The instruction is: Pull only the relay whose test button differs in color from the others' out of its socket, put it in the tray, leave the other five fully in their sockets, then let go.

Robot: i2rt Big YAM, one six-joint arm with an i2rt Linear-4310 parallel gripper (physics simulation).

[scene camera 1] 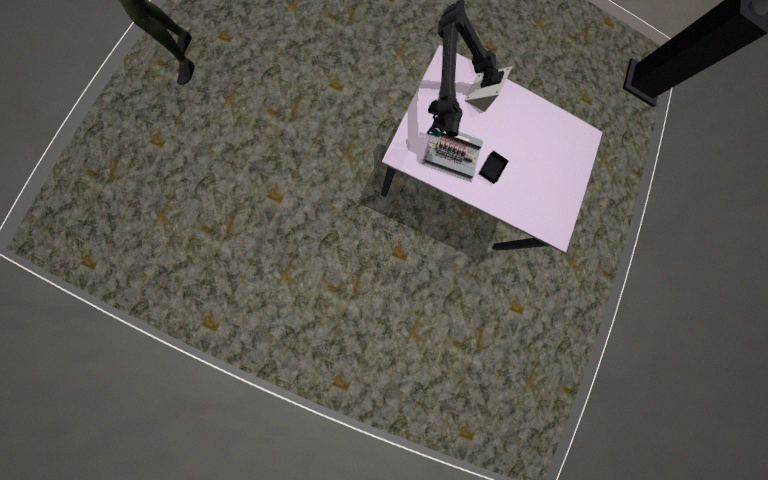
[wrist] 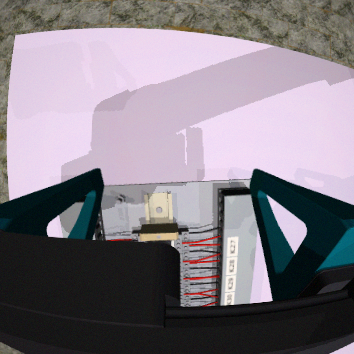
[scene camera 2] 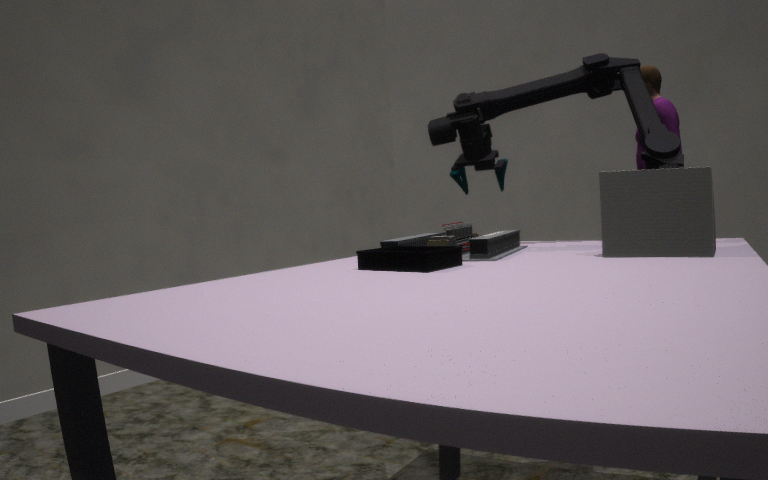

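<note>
Here is my gripper (scene camera 2: 484,192), and in the wrist view I can see it too, my gripper (wrist: 176,176). A grey panel (wrist: 194,203) is visible to me as well.
</note>
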